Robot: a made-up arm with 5 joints. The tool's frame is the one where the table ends. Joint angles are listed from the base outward.
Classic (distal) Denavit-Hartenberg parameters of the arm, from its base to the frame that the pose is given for. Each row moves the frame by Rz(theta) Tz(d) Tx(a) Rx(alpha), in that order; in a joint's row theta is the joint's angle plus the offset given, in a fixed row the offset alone. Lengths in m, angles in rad.
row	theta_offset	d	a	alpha
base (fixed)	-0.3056	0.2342	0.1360	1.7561
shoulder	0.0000	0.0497	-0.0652	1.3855
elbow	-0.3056	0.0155	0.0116	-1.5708
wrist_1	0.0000	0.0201	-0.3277	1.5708
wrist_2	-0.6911	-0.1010	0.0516	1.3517
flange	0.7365	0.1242	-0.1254	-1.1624
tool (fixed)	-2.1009	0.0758	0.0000	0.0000
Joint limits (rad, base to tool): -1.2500..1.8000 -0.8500..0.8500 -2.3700..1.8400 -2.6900..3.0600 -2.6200..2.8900
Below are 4 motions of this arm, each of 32 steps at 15 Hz.
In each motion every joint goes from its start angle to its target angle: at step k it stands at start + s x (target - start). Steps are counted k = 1, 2, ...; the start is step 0. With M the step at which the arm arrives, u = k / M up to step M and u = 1 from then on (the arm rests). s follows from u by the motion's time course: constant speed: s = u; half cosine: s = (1 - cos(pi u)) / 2; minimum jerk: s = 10 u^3 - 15 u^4 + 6 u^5.
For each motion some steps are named. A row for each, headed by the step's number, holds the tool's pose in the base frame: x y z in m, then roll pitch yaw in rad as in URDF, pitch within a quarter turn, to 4 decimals.
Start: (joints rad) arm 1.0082 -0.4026 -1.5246 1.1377 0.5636
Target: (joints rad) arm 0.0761 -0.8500 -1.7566 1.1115 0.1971
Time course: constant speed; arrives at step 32
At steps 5, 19, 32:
5: -0.0177 0.2222 0.3904 -1.6981 0.4906 0.8483
19: 0.0097 0.2128 0.4502 -1.2287 0.6503 1.4330
32: 0.0449 0.1934 0.5030 -0.8055 0.4822 1.9811

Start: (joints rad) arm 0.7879 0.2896 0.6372 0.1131 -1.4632
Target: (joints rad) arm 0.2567 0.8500 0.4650 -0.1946 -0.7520
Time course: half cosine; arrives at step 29
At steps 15, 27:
15: -0.0182 0.1299 -0.2022 2.1892 0.9469 1.9123
27: -0.1286 0.2394 -0.1054 2.7666 0.5012 2.0255

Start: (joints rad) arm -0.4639 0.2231 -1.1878 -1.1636 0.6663
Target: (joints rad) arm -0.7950 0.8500 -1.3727 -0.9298 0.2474
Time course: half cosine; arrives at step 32
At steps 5, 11, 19, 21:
5: 0.2585 -0.2381 0.6958 1.3955 -1.0813 -0.2746
11: 0.2869 -0.2460 0.6815 1.1953 -0.9580 -0.2790
19: 0.3345 -0.2595 0.6525 0.8512 -0.7487 -0.3315
21: 0.3449 -0.2622 0.6453 0.7700 -0.7038 -0.3481

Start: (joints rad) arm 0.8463 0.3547 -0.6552 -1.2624 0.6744
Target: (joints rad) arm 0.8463 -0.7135 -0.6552 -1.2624 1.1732
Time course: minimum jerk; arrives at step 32
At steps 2, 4, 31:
2: -0.4092 0.0405 0.2569 -1.8979 -0.1962 2.7811
4: -0.4100 0.0372 0.2584 -1.8805 -0.1949 2.7849
31: -0.3965 -0.1425 0.4055 -0.7075 -0.1264 -3.0585

